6 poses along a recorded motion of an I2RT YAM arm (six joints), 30 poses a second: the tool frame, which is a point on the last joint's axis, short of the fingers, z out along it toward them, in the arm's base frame.
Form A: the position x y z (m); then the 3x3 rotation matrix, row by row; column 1 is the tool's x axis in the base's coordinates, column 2 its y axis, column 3 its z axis. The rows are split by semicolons.
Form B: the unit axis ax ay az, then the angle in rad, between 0 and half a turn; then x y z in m. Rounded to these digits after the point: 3 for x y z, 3 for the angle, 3 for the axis. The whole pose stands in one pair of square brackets.
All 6 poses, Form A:
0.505 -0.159 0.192; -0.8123 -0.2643 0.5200; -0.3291 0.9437 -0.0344; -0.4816 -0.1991 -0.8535
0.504 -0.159 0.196; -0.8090 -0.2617 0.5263; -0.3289 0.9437 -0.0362; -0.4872 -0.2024 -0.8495
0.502 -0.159 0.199; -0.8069 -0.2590 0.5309; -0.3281 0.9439 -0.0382; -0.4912 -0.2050 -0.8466
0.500 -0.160 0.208; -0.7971 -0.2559 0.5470; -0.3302 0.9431 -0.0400; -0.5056 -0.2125 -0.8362
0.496 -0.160 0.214; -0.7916 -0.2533 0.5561; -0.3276 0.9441 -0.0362; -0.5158 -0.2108 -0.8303
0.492 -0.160 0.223; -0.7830 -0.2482 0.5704; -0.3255 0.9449 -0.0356; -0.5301 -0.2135 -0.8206
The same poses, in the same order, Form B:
[-0.162 0.985 -0.064 2.608 0.505 -0.159 0.192]
[-0.161 0.985 -0.065 2.601 0.504 -0.159 0.196]
[-0.161 0.985 -0.067 2.596 0.502 -0.159 0.199]
[-0.161 0.984 -0.070 2.578 0.500 -0.160 0.208]
[-0.160 0.985 -0.068 2.566 0.496 -0.160 0.214]
[-0.159 0.985 -0.069 2.549 0.492 -0.160 0.223]

